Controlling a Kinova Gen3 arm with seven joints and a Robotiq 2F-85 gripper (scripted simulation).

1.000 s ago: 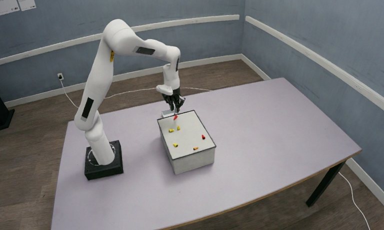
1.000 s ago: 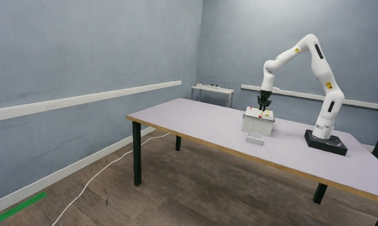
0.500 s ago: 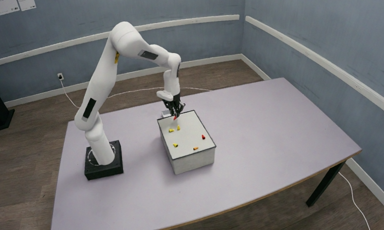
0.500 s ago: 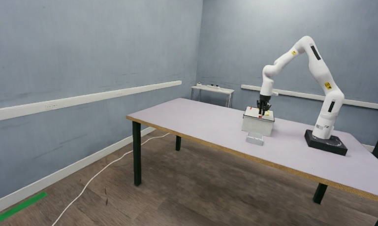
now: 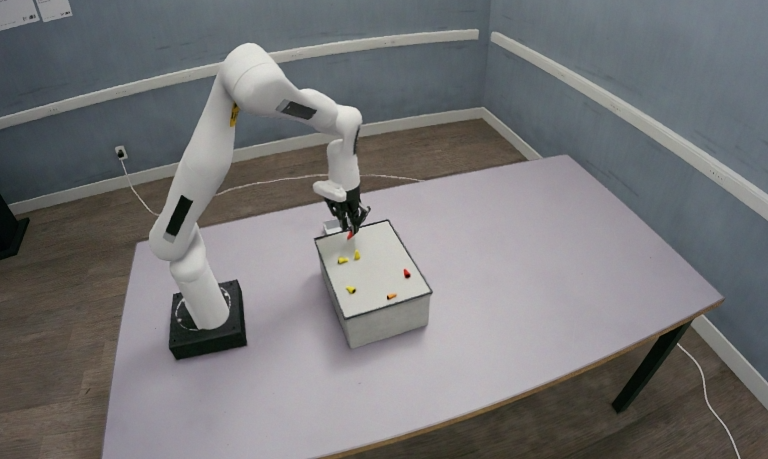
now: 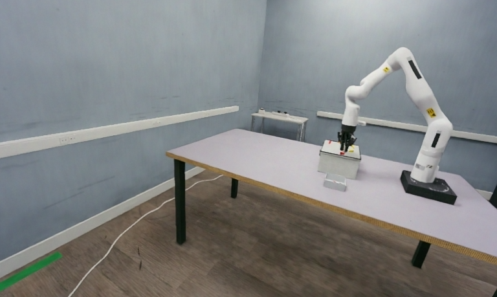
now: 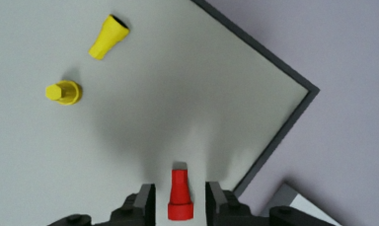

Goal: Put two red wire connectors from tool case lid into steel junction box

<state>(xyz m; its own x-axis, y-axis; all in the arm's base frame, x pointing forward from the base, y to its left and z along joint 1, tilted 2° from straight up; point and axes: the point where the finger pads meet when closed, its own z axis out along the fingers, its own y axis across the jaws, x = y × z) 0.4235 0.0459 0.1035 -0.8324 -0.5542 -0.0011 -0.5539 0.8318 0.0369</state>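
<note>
Now: the grey tool case 120 mm to the right of my hand and 70 mm below it. Round my hand: orange connector (250 mm to the right, 30 mm below).
</note>
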